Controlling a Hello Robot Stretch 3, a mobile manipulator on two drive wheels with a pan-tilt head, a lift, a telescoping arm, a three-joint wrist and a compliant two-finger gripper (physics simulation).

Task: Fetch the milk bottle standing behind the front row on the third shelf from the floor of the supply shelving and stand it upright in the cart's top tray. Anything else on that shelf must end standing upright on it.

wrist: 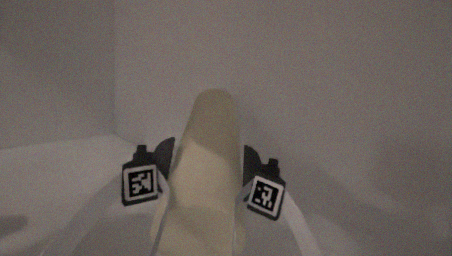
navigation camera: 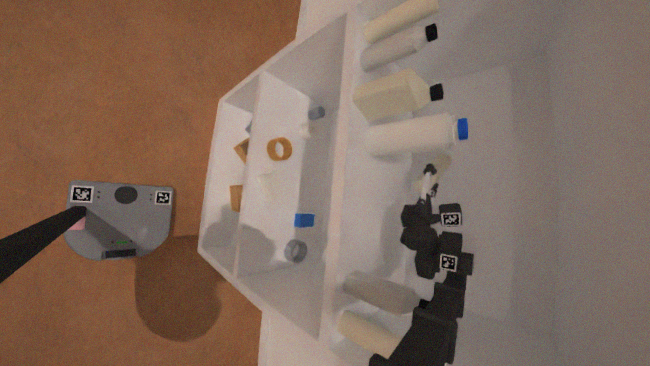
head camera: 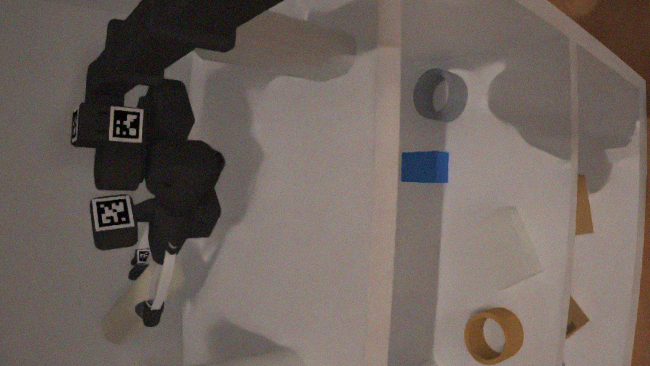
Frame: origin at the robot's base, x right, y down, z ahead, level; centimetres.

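Seen in the pictures: gripper, fingertip midpoint: (navigation camera: 432, 175) (head camera: 143, 297); robot's base, origin of the base link: (navigation camera: 126, 194).
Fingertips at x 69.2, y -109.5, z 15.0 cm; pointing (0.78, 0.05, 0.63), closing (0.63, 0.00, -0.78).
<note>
Offsets run from my fingertips to a thing's top centre. "*": to the spot under its first point. Level surfaces: height alone.
My gripper (head camera: 144, 291) (navigation camera: 431, 180) (wrist: 208, 159) is shut on a pale yellow, rounded bottle @(dx +1.5, dy -4.7, dz +1.2 cm) (head camera: 119, 314) (navigation camera: 442, 162) (wrist: 212, 172), with a fingertip on each side of it. The bottle leans in the head view and no cap shows on it. It is over the rear part of the shelf @(dy +10.4 cm) (head camera: 310, 175) (navigation camera: 365, 210). In the navigation view a white bottle with a blue cap @(dx -22.4, dy -11.6, dz +6.7 cm) (navigation camera: 412, 136) stands close beyond the fingertips, beside a yellow jug with a black cap @(dx -28.4, dy -7.5, dz +14.9 cm) (navigation camera: 387, 97). Whether the held bottle touches the shelf is unclear. The cart does not show.
A grey-white bottle @(dx -28.5, dy -7.1, dz -29.1 cm) (head camera: 300, 45) (navigation camera: 380, 291) and a yellow cylinder @(dx -30.6, dy -7.4, dz -38.2 cm) (navigation camera: 367, 332) stand beside the arm. A grey bottle @(dx -27.7, dy -7.1, dz +27.8 cm) (navigation camera: 392, 50) and another yellow cylinder @(* dx -28.0, dy +0.6, dz +34.7 cm) (navigation camera: 400, 20) stand at the other end. Lower shelves hold a blue block @(dx -4.8, dy +52.1, dz -21.2 cm) (head camera: 425, 167) (navigation camera: 304, 220) and rings.
</note>
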